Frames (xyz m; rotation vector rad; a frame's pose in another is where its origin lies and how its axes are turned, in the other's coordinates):
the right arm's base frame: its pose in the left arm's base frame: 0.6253 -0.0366 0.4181 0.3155 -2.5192 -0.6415
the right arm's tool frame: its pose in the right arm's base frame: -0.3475 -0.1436 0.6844 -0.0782 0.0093 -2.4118
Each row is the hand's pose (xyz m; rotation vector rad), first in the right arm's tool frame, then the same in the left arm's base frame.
Working: the right arm's tool frame: its pose in the left arm's base frame: 0.5639 0.2173 -0.3178 -2.6338 0.6254 1.0316

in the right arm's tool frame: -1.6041 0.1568 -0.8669 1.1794 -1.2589 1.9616
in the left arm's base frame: -0.0587 0.2393 1.4030 0.3690 2.1771 1.3680
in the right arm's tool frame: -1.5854 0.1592 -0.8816 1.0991 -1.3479 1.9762
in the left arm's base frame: -0.0389 0.2261 1.4005 0.4175 2.1618 1.4694
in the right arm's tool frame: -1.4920 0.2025 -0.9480 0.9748 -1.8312 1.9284
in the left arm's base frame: 0.0410 0.1353 1.3809 0.7517 1.8822 1.7659
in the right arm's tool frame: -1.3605 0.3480 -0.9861 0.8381 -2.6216 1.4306
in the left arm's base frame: 0.0811 -0.0462 1.3076 1.1149 1.1154 2.0755
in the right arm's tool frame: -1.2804 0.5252 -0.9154 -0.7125 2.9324 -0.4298
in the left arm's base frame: 0.0086 -0.1996 1.1892 1.1348 0.2121 2.1071
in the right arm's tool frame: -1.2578 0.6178 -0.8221 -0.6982 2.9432 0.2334
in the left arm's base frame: -0.0750 -0.2530 1.1000 1.0018 -0.2933 1.9823
